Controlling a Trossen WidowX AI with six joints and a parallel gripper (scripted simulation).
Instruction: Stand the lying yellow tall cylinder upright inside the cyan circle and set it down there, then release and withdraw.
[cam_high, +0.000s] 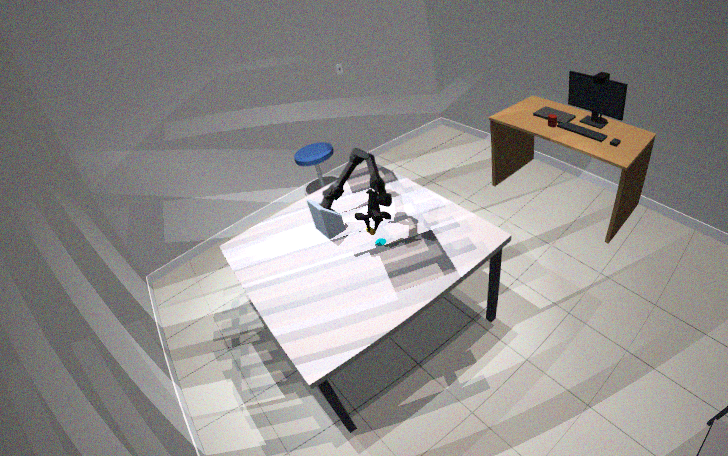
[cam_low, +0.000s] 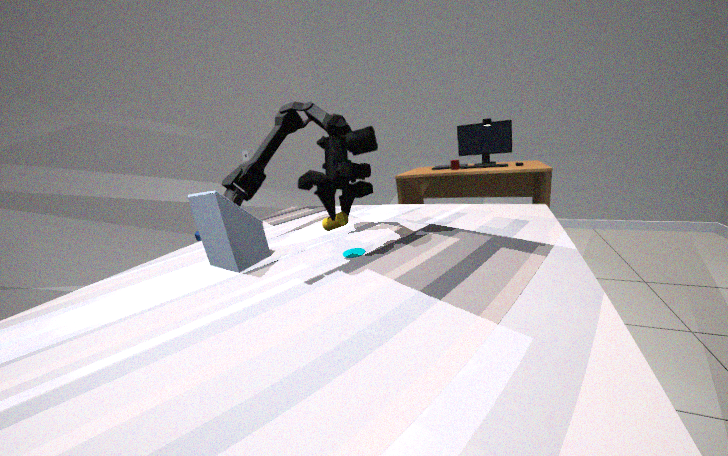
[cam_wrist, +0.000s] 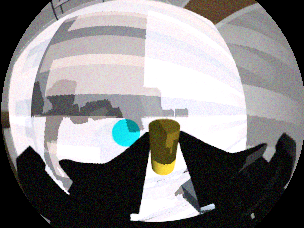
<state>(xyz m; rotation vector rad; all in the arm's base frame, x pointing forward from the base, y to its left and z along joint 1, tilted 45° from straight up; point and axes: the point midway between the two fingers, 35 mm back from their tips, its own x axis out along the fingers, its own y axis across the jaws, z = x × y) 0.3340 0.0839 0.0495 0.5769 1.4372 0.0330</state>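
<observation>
The cyan circle lies 10 cm below my gripper tip and 4 cm to the left of it. Also, from my gripper tip: yellow tall cylinder: 2 cm behind, 1 cm below.
</observation>
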